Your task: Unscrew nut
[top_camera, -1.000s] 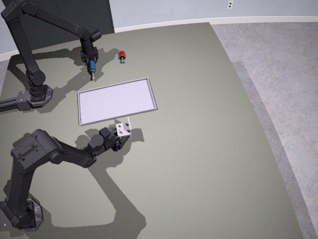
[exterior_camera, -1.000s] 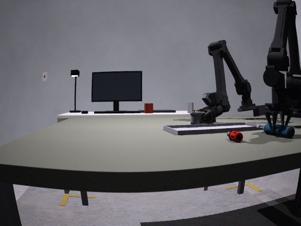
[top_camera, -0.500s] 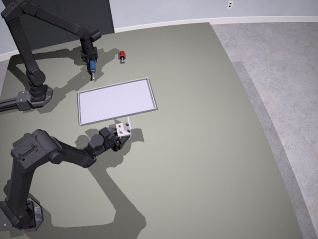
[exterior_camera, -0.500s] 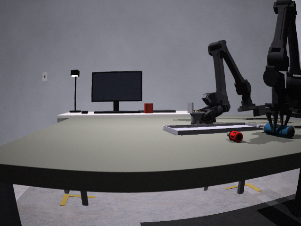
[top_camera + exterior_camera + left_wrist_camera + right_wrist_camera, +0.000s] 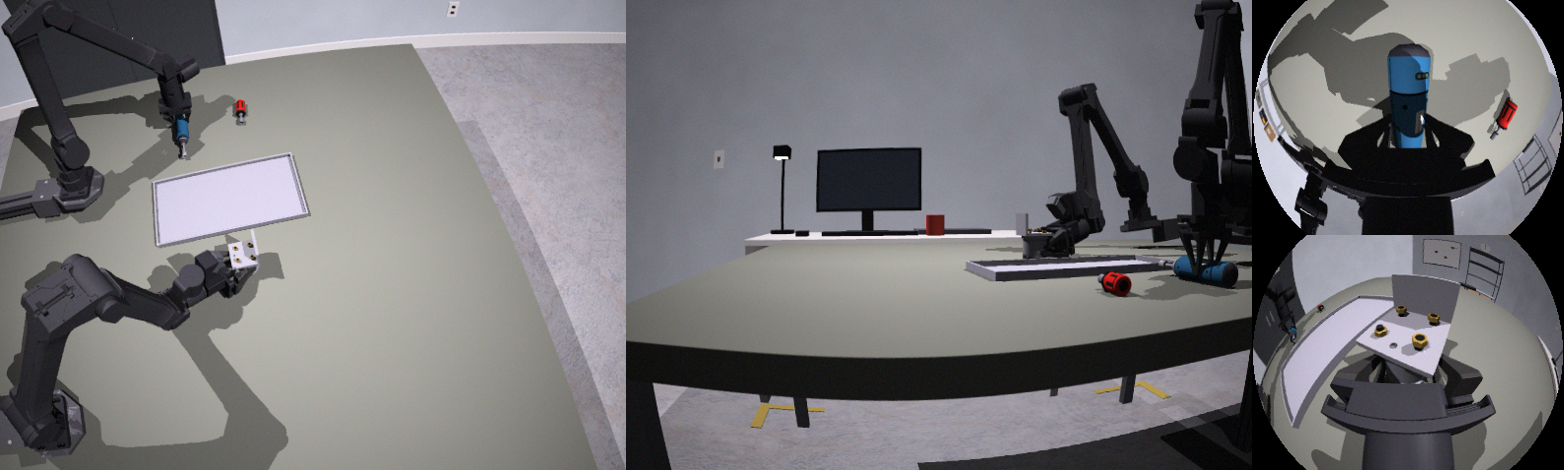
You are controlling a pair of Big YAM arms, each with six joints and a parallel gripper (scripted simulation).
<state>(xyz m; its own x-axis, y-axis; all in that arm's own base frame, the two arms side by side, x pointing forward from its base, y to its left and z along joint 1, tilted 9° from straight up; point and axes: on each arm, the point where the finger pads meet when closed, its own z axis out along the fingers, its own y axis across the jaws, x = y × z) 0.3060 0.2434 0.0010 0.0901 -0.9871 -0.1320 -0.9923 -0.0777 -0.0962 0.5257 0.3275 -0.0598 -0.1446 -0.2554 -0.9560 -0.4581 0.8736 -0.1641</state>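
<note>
My right gripper is now 50 mm below the bracket. Round my right hand: socket tip (390 mm to the left, 170 mm behind); short red-handled tool (540 mm to the left, 10 mm below, 10 mm ahead); shallow white tray (210 mm to the left, 50 mm behind, 20 mm below).
</note>
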